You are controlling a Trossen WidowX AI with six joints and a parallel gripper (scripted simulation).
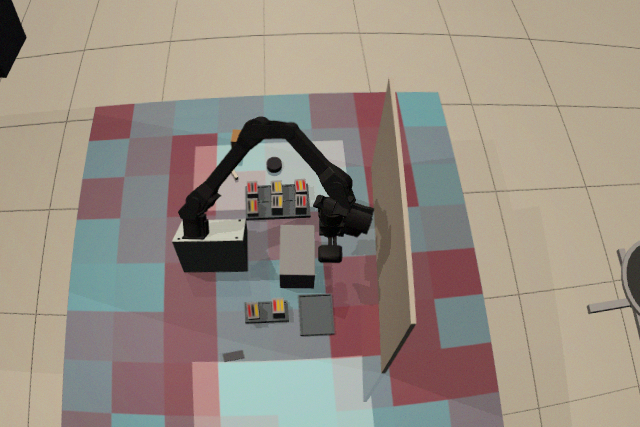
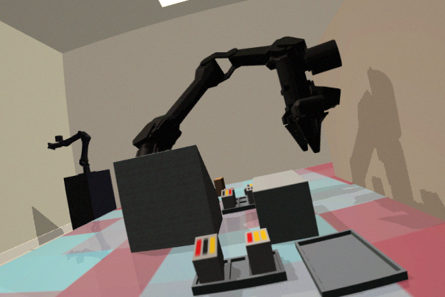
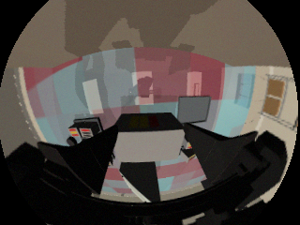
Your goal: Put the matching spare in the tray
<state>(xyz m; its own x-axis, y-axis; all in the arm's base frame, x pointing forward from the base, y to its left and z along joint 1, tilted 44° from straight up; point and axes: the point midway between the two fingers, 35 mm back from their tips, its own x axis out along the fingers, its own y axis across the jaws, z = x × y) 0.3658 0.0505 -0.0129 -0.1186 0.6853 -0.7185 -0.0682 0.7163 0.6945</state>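
Right now the tray is 20 mm behind my gripper tip, 170 mm to the right of it and 140 mm below it. The rest, counted from my gripper tip: upright board: 160 mm ahead, 10 mm to the left, 80 mm above.
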